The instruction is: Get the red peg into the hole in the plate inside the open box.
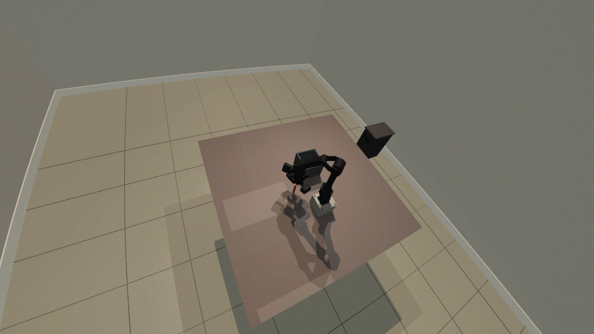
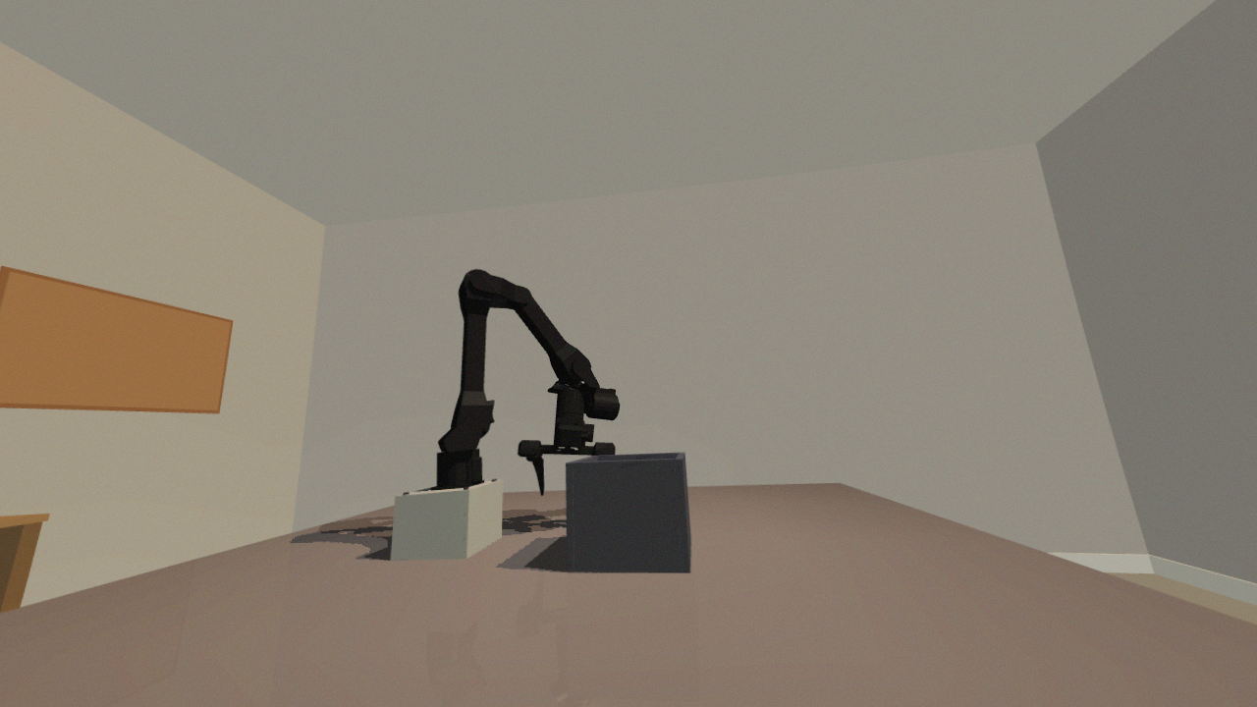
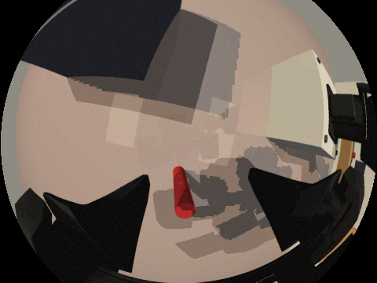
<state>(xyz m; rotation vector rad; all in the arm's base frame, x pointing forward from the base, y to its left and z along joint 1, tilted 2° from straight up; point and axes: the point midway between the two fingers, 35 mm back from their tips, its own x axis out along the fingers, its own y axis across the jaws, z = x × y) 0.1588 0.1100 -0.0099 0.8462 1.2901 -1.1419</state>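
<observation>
Now: gripper tip 20 mm to the right of the red peg, 20 mm above it and 10 mm short of it. Also, from my gripper tip: light grey plate (160 mm to the right, 160 mm ahead, 10 mm below).
</observation>
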